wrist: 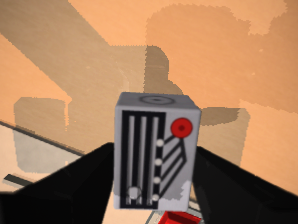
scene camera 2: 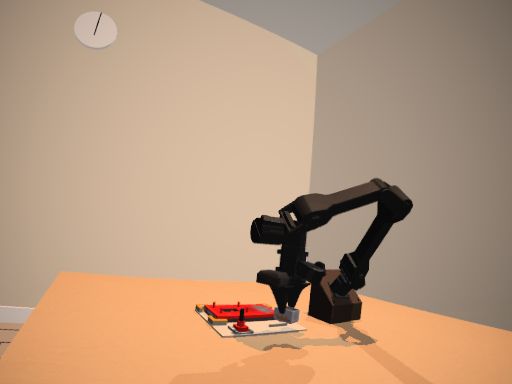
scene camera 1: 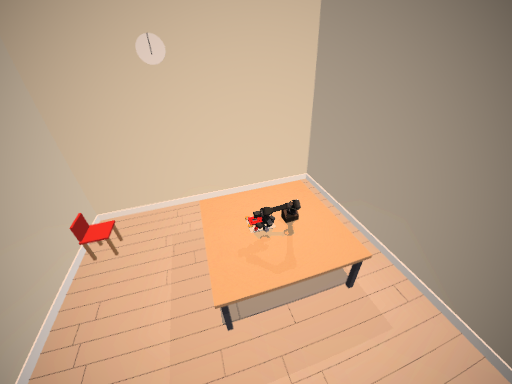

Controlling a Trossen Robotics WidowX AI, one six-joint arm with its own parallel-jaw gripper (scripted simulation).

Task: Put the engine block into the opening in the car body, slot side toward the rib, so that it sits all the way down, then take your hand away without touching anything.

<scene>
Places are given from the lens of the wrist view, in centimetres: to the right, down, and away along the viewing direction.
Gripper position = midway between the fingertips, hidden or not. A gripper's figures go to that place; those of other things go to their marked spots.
gripper (wrist: pixel 153 153): 0, 2, 10
grey engine block (wrist: pixel 155 135): 0, 1, 9
</scene>
